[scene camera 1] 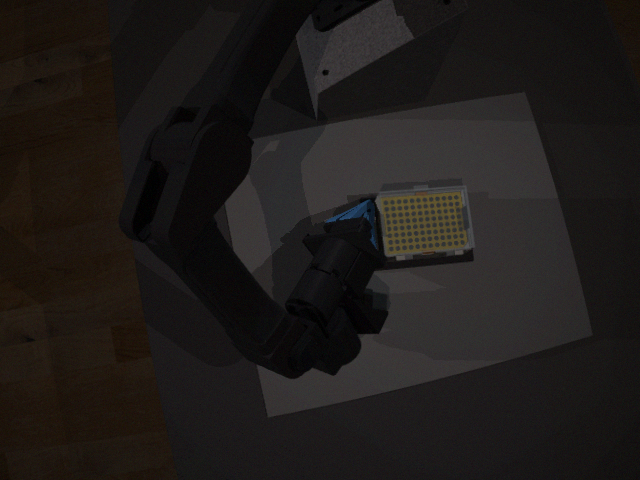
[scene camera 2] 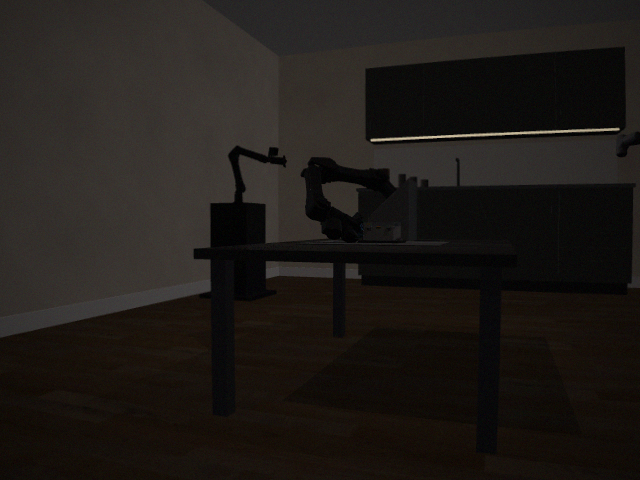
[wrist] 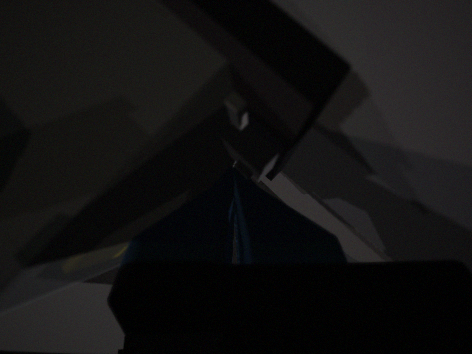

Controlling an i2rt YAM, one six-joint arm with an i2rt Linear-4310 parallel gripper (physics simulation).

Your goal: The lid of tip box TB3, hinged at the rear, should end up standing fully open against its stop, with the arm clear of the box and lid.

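Where they show: gripper, fingertip midpoint: [scene camera 1: 371, 203] [wrist: 234, 178]; arm's base at its link origin: [scene camera 2: 394, 197].
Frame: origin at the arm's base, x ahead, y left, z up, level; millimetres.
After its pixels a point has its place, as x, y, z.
Tip box TB3 [scene camera 1: 425, 224] @(311, 14, -109) [scene camera 2: 385, 232] @(350, 43, -147) stands on the grey mat [scene camera 1: 461, 143] @(186, 120, -186), and its yellow tip rack is uncovered from above. Its clear lid [scene camera 1: 423, 184] @(256, 27, -121) [scene camera 2: 408, 205] is raised at the rear edge and looks close to upright in the side view. My gripper [scene camera 1: 369, 206] @(258, -41, -166) [wrist: 234, 178] @(258, -41, -166) has blue fingers, shut with nothing between them. It sits low at the box's left end, with the tips against the box's corner by the lid's edge. The wrist view is very dark, so I cannot tell whether they touch the lid.
My arm's links [scene camera 1: 199, 200] @(293, -234, 134) arc over the mat's left side from the base plate [scene camera 1: 361, 43] @(79, -29, -30) at the back. A second small arm [scene camera 2: 244, 159] stands on a dark pedestal [scene camera 2: 237, 238] beyond the table [scene camera 2: 270, 251] @(945, -133, -192). A counter runs along the back wall.
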